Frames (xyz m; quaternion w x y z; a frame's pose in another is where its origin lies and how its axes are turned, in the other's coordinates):
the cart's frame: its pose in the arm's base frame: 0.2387 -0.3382 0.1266 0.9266 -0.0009 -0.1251 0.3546
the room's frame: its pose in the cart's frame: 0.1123 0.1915 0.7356 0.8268 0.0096 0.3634 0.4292
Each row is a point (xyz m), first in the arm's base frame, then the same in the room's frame.
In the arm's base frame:
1: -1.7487 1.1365 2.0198
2: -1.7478 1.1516 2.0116
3: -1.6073 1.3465 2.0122
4: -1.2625 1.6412 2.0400
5: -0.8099 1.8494 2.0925
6: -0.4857 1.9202 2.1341
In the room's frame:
1: 0.5703 1.8535 1.5800
2: 0.5873 1.8515 1.5817
3: 0.7389 1.7083 1.7010
4: 0.9440 1.3626 1.9130
5: 1.0562 0.9137 2.1049
6: 1.0693 0.5939 2.2020

